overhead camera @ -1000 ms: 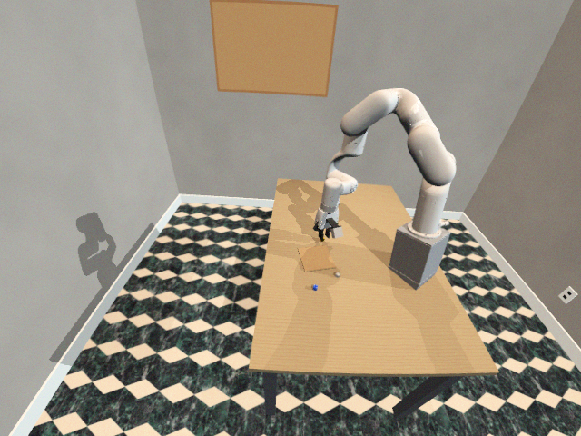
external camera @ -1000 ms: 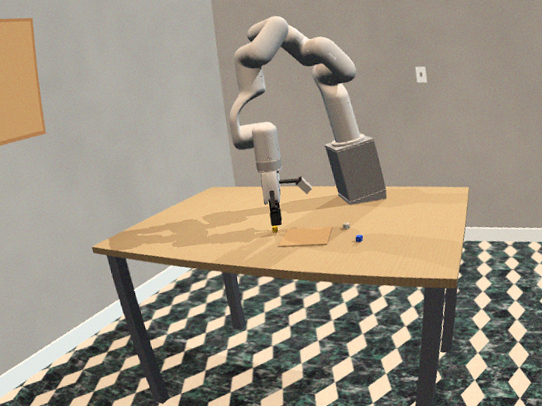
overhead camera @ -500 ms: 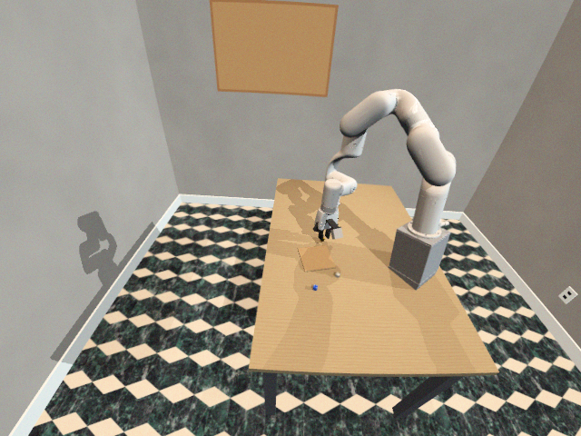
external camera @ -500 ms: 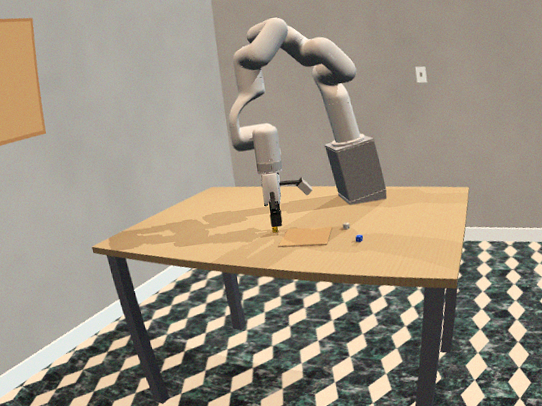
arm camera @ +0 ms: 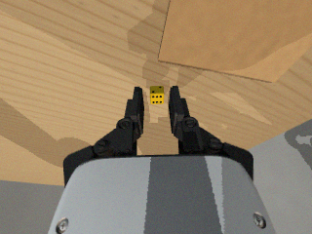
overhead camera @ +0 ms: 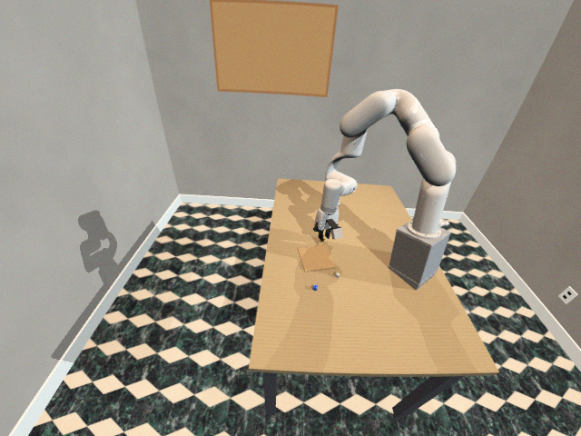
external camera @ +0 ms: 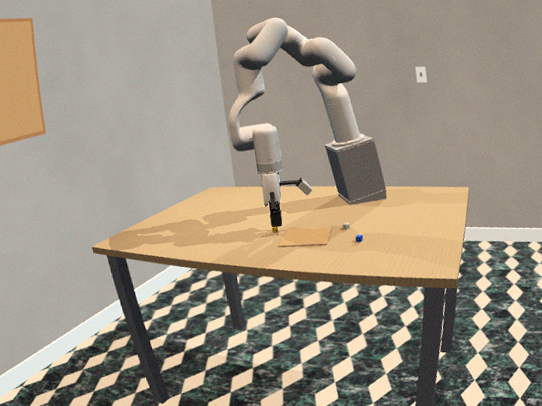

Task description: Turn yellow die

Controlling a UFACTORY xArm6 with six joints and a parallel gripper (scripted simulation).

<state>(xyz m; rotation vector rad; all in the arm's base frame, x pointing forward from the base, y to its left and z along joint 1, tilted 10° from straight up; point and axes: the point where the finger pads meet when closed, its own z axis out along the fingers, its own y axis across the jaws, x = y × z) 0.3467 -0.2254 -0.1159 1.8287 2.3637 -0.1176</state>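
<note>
Now: hand 3 cm above the yellow die and 1 cm to the left of it. Round my hand: white die: 22 cm to the left, 3 cm below; then blue die: 27 cm to the left, 10 cm ahead, 3 cm below; then tan mat: 11 cm to the left, 6 cm ahead, 4 cm below.
</note>
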